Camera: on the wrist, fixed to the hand. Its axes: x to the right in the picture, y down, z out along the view.
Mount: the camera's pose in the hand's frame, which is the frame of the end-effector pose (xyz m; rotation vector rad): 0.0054 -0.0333 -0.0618 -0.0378 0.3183 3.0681
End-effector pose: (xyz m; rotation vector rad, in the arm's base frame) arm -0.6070 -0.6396 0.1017 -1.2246 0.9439 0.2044
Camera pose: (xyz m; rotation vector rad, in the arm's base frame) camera -0.6147 -0.7072 0.1197 -1.1359 -1.8481 -1.9199
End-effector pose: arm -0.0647 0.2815 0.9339 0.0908 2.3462 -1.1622
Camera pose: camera -0.1045 0.3065 0.9863 2.3431 0.0601 0.6708
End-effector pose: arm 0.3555 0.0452 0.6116 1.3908 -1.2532 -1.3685
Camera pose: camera 0.4201 0.0403 0.5839 -0.9847 -1.1853 1.0004
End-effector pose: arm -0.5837 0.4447 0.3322 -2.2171 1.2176 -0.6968
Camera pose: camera -0.6013 0.4439 0.4004 1.2430 2.3804 0.4696
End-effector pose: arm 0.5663 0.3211 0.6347 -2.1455 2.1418 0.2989
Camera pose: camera 0.6039 0.3035 0.6916 -1.8893 -2.0464 0.0391
